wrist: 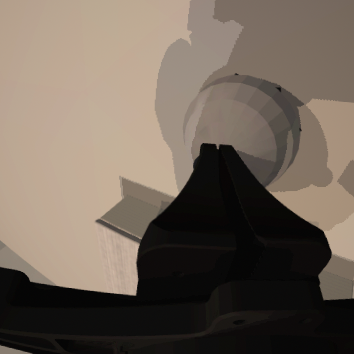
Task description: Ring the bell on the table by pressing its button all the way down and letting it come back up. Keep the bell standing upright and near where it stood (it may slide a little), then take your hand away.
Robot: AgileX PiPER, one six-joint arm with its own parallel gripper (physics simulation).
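Note:
The grey, dome-shaped bell (235,110) stands on the table, right of the middle in the wrist view. My gripper (214,160) is shut, its two black fingertips side by side with a hairline gap, and nothing shows held between them. The tips overlap the lower left part of the dome in the view. The bell's dark button (196,162) is almost fully hidden behind the fingers; a small dark edge shows at their left side. Whether the fingertips touch the button, and how far down it is, cannot be seen.
A beige table top (90,100) spreads around the bell, with grey shadows on it. A greyish ledge (132,212) with a pale, streaked face below it lies at the lower left, partly behind the fingers.

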